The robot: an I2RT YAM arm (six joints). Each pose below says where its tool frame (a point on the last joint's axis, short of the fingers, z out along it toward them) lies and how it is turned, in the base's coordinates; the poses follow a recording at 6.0 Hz.
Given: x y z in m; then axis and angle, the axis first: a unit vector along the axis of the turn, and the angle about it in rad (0 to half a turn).
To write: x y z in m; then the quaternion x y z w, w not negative. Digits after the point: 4 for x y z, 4 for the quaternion.
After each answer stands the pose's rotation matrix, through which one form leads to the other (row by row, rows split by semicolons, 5 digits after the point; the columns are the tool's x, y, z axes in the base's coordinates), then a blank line. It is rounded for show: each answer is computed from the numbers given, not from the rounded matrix.
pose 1, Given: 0.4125, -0.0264, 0.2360, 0.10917, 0.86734, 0.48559, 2.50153
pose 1, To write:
0.4125, -0.0264, 0.2360, 0.1036, 0.8233, 0.4609, 0.3146
-0.78058 -0.11938 0.61355; 0.46065 0.55360 0.69378; -0.42249 0.82418 -0.37713

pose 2, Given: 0.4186, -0.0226, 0.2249, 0.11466, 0.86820, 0.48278, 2.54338
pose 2, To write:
0.4186, -0.0226, 0.2249, 0.1096, 0.8297, 0.4613, 0.2947
-0.80233 -0.09008 0.59004; 0.45370 0.55031 0.70094; -0.38784 0.83009 -0.40066

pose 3, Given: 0.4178, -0.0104, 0.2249, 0.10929, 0.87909, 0.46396, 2.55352
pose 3, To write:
0.4178, -0.0104, 0.2249, 0.1046, 0.8414, 0.4440, 0.2898
-0.81013 -0.08137 0.58058; 0.43340 0.58376 0.68658; -0.39479 0.80784 -0.43766

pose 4, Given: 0.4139, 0.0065, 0.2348, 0.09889, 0.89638, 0.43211, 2.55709
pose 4, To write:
0.4139, 0.0065, 0.2348, 0.0947, 0.8584, 0.4138, 0.2881
-0.81605 -0.07586 0.57298; 0.40100 0.63962 0.65580; -0.41624 0.76494 -0.49154

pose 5, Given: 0.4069, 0.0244, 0.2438, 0.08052, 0.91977, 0.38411, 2.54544
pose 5, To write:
0.4069, 0.0244, 0.2438, 0.0770, 0.8792, 0.3672, 0.2937
-0.81565 -0.08032 0.57294; 0.35101 0.71852 0.60043; -0.45989 0.69085 -0.55787

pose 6, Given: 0.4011, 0.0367, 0.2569, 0.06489, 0.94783, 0.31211, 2.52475
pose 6, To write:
0.4011, 0.0367, 0.2569, 0.0618, 0.9031, 0.2974, 0.3036
-0.80806 -0.06887 0.58506; 0.29222 0.81548 0.49960; -0.51151 0.57467 -0.63884

